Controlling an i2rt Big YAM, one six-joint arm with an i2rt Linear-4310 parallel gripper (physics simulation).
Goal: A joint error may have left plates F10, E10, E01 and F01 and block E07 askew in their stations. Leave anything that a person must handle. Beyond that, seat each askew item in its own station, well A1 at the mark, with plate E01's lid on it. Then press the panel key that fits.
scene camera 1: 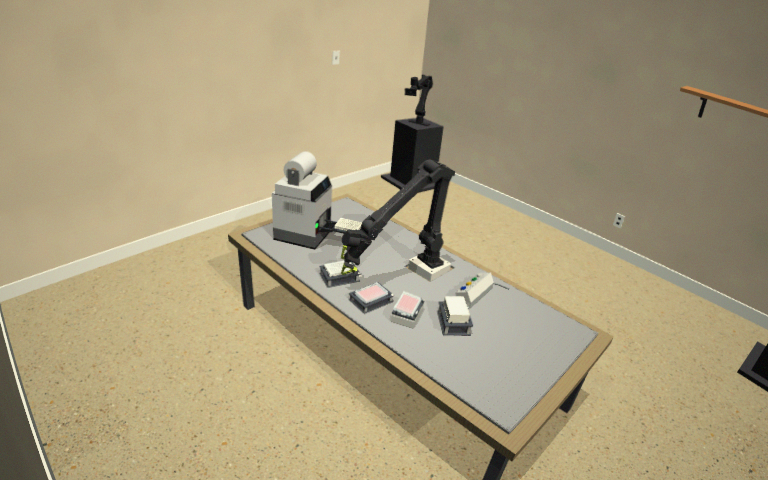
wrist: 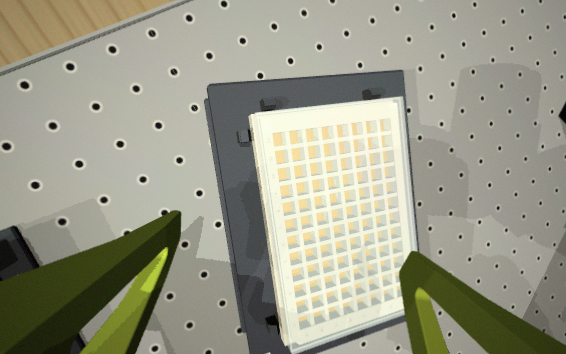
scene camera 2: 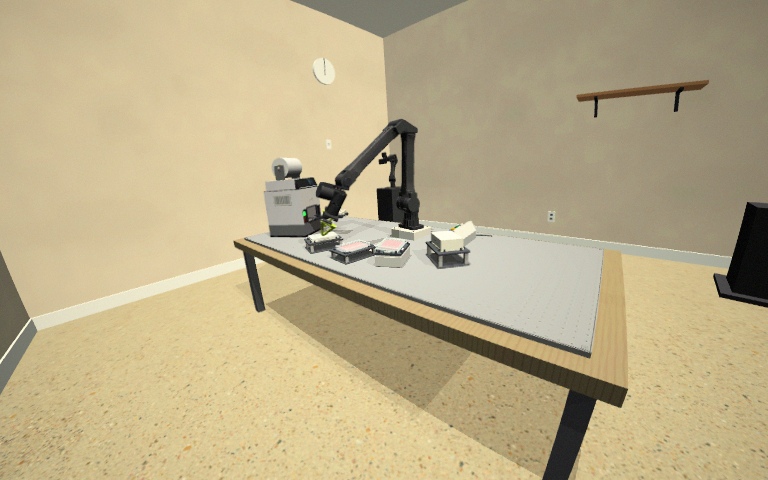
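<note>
My gripper [scene camera 1: 347, 261] [scene camera 2: 327, 227] [wrist: 295, 242] is open, its yellow-green fingers above the far-left station [scene camera 1: 341, 281] [wrist: 240, 225]. A cream plate [scene camera 1: 334, 267] [wrist: 340, 200] with square wells lies there under a clear cover, near the station's right edge in the wrist view, with a gap to the upper guide pegs. A pink-welled plate [scene camera 1: 371, 292] [scene camera 2: 352, 246] lies on a low dark station. Another pink plate [scene camera 1: 408, 303] [scene camera 2: 391, 243] is on a pale base. A white block [scene camera 1: 456, 309] [scene camera 2: 447, 240] sits on a raised dark station. Labels are unreadable.
The key panel [scene camera 1: 476, 288] [scene camera 2: 465, 232] stands behind the white block, with blue, yellow and green keys. A grey machine [scene camera 1: 294, 217] [scene camera 2: 286, 209] with a roll and green light stands at the far left. Another cream plate [scene camera 1: 348, 224] is beside it, partly behind my arm.
</note>
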